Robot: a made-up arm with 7 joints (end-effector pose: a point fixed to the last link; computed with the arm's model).
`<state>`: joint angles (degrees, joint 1 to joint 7).
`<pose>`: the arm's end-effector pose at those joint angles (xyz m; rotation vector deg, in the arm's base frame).
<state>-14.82 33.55 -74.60 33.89 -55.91 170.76 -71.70</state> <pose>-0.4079 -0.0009 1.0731 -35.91 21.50 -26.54</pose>
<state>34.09 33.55 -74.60 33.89 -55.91 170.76 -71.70</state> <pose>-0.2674 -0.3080 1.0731 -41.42 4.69 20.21</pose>
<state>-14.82 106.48 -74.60 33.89 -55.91 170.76 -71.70</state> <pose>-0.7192 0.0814 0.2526 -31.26 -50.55 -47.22</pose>
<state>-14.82 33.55 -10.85 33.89 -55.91 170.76 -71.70</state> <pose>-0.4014 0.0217 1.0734 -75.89 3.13 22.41</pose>
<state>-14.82 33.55 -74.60 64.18 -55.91 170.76 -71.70</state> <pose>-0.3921 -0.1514 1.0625 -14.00 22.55 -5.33</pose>
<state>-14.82 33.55 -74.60 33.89 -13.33 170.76 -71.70</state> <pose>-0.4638 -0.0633 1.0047 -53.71 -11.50 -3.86</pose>
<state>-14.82 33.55 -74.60 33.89 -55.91 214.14 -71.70</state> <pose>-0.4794 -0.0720 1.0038 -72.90 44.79 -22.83</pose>
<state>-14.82 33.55 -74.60 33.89 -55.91 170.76 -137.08</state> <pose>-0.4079 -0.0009 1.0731 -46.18 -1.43 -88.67</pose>
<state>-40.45 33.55 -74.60 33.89 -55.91 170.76 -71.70</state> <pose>-0.3682 0.1756 1.0731 -31.03 29.68 -50.98</pose>
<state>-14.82 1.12 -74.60 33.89 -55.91 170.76 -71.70</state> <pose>-0.0229 -0.1028 1.1864 -34.75 52.69 -14.58</pose>
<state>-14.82 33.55 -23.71 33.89 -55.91 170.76 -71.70</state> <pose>-0.4009 0.0169 1.0745 -68.50 7.21 12.10</pose>
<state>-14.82 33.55 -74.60 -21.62 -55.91 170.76 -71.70</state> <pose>-0.3319 0.2165 0.9316 -75.42 16.56 -65.88</pose>
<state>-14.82 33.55 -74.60 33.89 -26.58 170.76 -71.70</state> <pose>-0.4529 -0.0381 1.0253 -48.60 -1.13 -11.11</pose>
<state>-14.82 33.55 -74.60 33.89 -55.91 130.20 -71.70</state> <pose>-0.3898 0.0190 1.1846 -1.21 -0.24 -27.46</pose>
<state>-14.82 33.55 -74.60 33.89 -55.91 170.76 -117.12</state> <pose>-0.4079 -0.0009 1.0731 -43.85 6.32 -69.79</pose>
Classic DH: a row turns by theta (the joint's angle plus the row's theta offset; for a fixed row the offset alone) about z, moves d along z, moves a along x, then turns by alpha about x. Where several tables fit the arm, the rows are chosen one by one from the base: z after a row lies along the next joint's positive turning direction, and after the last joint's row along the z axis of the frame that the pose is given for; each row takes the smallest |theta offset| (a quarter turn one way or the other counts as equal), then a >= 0, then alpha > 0; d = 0 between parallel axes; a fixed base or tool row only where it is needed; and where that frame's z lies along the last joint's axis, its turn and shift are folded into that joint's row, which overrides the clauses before.
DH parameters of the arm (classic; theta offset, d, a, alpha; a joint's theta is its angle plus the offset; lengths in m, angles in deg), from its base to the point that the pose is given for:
joint 1: 0 0.445 0 90
joint 2: 0 0.093 0 -90
joint 3: 0 0.451 0.019 -90
joint 4: 0 0.054 -0.02 90
joint 5: 0 0.398 0 90
joint 6: 90 0.141 0.164 90
joint 7: 0 0.022 0 0

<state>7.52 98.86 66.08 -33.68 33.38 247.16 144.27</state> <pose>-0.7788 -0.1981 0.3036 -73.20 19.48 -103.53</pose>
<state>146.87 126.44 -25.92 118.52 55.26 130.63 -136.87</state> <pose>0.4774 0.0972 0.4275 -71.95 0.70 -90.09</pose>
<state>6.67 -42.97 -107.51 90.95 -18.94 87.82 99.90</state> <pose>0.3926 -0.4706 1.0400 33.17 -88.06 97.65</pose>
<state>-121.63 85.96 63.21 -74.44 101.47 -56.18 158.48</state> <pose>0.0568 0.7736 0.1043 107.97 -28.33 76.87</pose>
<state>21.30 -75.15 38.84 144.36 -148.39 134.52 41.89</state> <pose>0.0987 0.2618 0.5093 -14.46 -87.69 26.40</pose>
